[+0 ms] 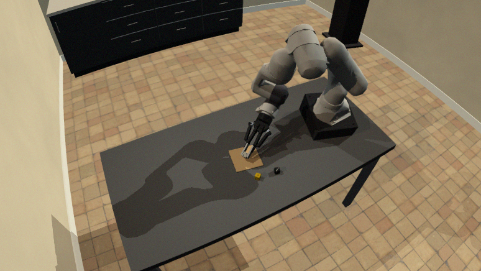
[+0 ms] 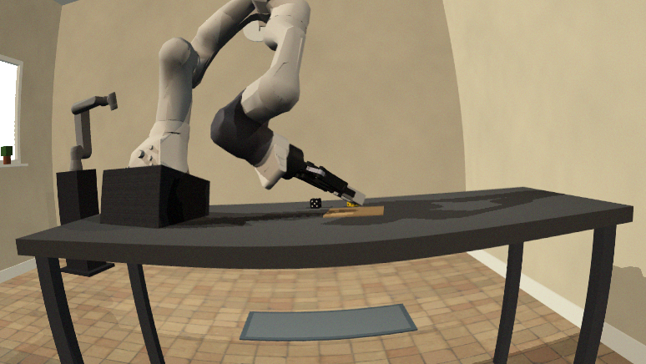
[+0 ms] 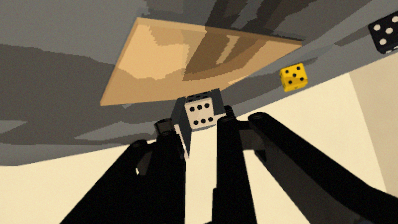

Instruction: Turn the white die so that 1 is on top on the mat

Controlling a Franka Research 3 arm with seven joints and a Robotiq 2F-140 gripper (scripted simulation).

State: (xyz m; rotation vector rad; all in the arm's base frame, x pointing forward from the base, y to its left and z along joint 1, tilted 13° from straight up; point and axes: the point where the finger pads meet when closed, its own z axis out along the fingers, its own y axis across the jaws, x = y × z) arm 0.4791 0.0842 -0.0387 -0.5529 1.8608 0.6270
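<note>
My gripper is now 2 cm short of the white die, 1 cm to the right of it and 1 cm above it. From my hand the other things lie so: tan mat: 4 cm below, 1 cm to the left, 1 cm ahead; yellow die: 14 cm to the left, 3 cm below; black die: 14 cm to the left, 10 cm behind, 3 cm below.
</note>
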